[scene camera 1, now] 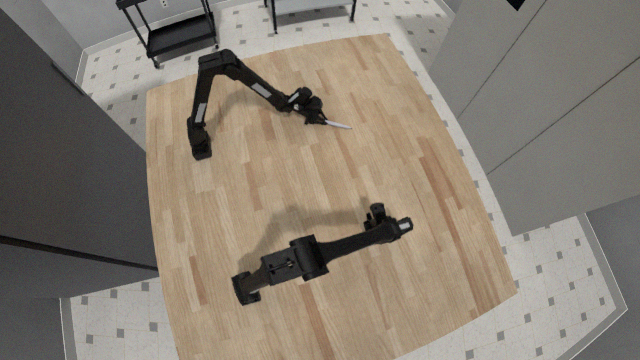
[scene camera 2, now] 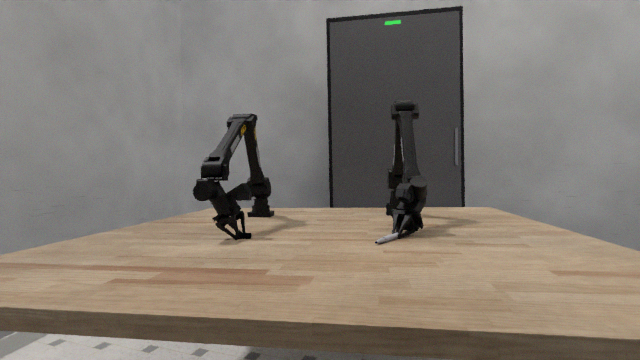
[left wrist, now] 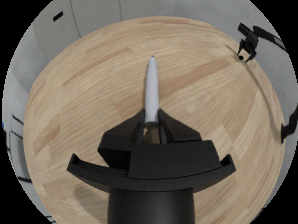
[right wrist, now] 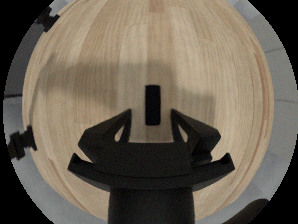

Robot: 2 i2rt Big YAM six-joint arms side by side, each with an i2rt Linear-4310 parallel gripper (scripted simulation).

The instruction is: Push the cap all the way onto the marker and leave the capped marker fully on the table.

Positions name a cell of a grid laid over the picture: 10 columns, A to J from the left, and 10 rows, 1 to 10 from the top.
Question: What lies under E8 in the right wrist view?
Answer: The right gripper.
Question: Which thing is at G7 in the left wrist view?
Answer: The left gripper.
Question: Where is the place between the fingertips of the right gripper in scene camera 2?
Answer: At D7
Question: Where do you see a marker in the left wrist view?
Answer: At F5
